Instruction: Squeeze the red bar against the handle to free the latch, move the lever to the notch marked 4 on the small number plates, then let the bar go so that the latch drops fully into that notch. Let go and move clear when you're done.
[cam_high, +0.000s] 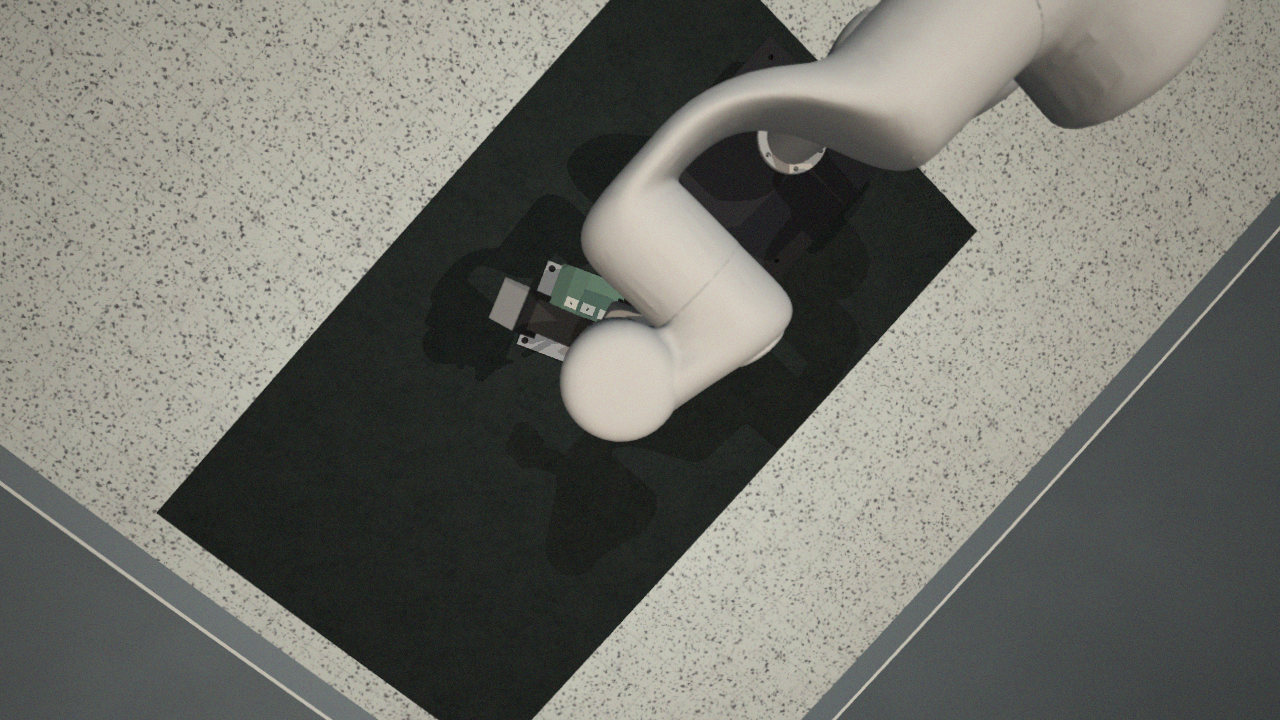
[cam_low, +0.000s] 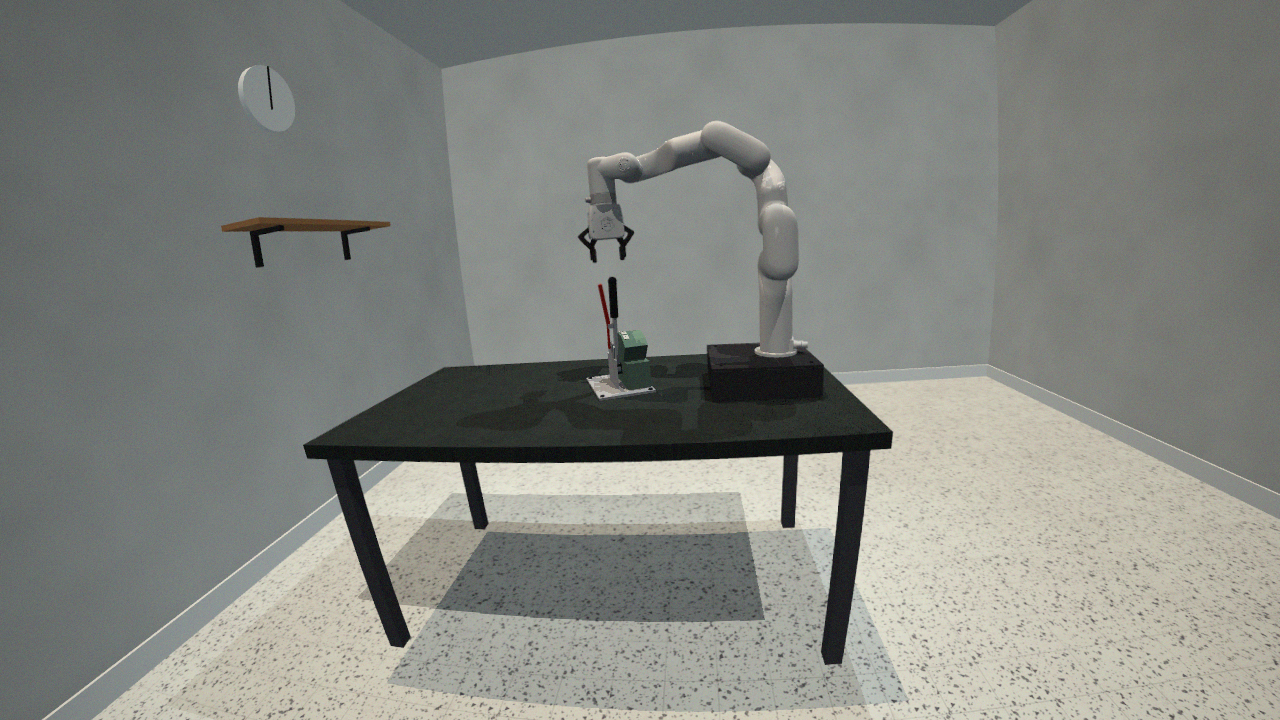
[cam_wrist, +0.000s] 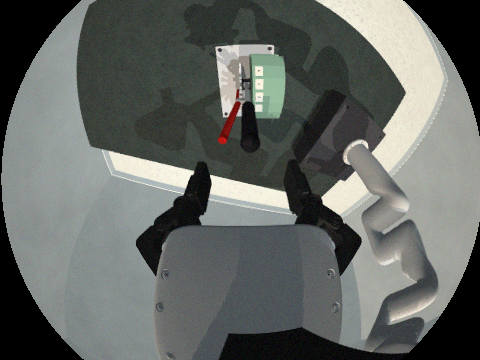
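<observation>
The red bar lies 20 mm ahead of my hand and 210 mm below it.
</observation>
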